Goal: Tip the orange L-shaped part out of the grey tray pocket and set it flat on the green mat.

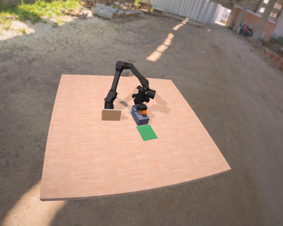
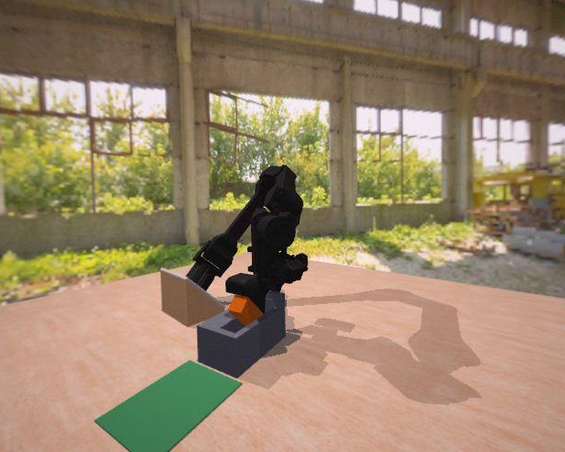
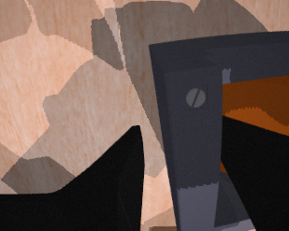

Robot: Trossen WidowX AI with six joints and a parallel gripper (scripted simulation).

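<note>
Right now my gripper tip is 5 cm to the left of the orange L-shaped part and 1 cm below it. The rest, counted from my gripper tip: green mat (22 cm to the right, 5 cm below, 1 cm ahead).
</note>
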